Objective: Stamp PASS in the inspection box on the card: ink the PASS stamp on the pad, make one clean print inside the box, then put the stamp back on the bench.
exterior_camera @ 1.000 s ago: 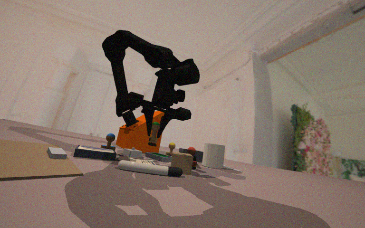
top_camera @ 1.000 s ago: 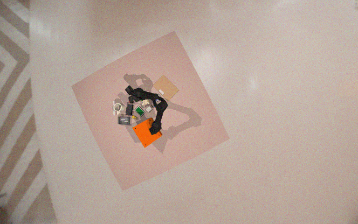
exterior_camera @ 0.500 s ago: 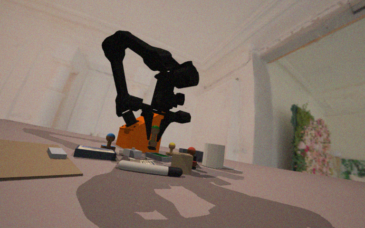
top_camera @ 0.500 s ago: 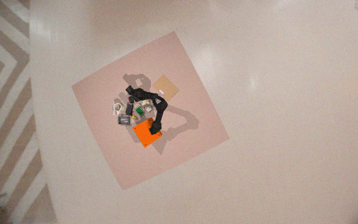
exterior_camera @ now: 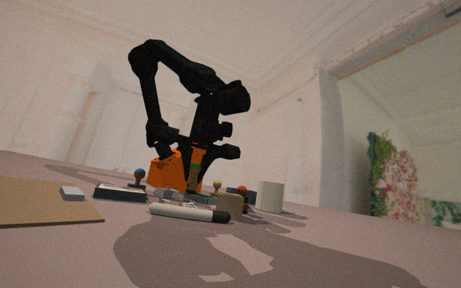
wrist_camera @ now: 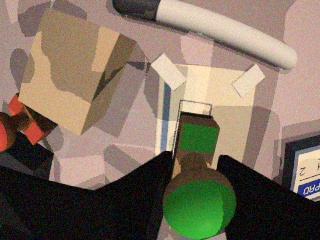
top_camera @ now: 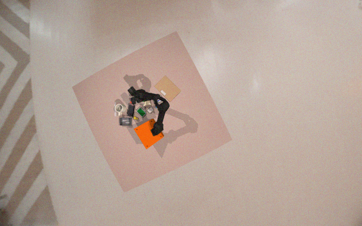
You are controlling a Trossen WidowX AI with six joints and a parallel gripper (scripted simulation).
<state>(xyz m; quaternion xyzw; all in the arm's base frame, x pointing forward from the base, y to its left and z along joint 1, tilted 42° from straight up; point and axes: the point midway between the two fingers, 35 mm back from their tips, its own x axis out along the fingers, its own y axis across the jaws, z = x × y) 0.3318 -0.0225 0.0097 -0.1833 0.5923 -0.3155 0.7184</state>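
Right now my gripper tip is 6 cm above the cream card, 1 cm to the left of it and 1 cm past it. Also, from my gripper tip: marker: 8 cm ahead, 5 cm below, 1 cm to the right; then red-knobbed stamp: 12 cm to the left, 4 cm below, 3 cm ahead; then tan box: 6 cm to the left, 6 cm ahead, 3 cm below.
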